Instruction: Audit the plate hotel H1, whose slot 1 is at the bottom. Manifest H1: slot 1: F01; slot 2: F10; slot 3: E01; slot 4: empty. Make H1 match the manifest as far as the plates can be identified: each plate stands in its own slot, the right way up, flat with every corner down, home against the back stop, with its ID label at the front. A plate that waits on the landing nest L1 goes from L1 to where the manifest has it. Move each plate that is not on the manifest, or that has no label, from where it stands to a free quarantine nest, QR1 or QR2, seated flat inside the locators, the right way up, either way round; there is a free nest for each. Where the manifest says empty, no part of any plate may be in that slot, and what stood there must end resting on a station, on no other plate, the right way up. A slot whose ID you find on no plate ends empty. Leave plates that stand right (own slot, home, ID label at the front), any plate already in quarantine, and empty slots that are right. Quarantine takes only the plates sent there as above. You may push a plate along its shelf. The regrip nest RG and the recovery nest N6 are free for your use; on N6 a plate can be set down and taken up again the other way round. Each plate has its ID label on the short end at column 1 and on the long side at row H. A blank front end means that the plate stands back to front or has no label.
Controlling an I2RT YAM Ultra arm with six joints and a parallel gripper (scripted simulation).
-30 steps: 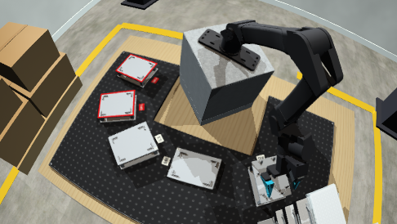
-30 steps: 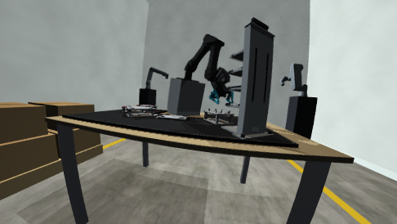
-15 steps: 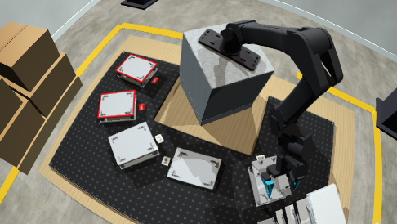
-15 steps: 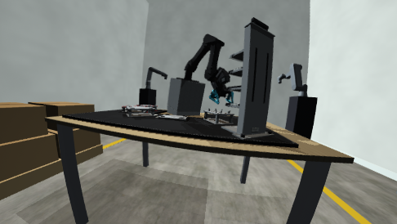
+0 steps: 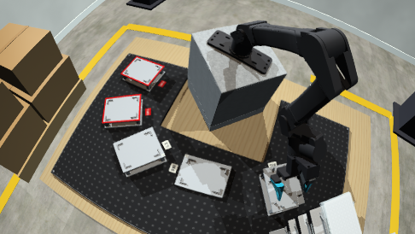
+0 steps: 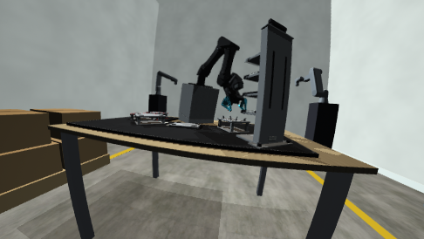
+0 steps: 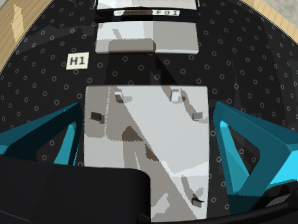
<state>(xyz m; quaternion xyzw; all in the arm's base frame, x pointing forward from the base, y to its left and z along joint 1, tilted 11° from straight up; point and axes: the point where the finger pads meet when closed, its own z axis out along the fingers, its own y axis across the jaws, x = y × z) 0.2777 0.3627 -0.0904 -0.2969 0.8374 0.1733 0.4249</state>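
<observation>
Now: the white plate 11 cm ahead of my hand, 9 cm to the left of it and 23 cm above it. Also, from my hand: grey regrip nest 3 cm behind, 3 cm to the right, 6 cm below; then H1 tag 1 cm ahead, 13 cm to the left, 12 cm below; then RG tag 11 cm behind, 10 cm to the right, 12 cm below.
</observation>
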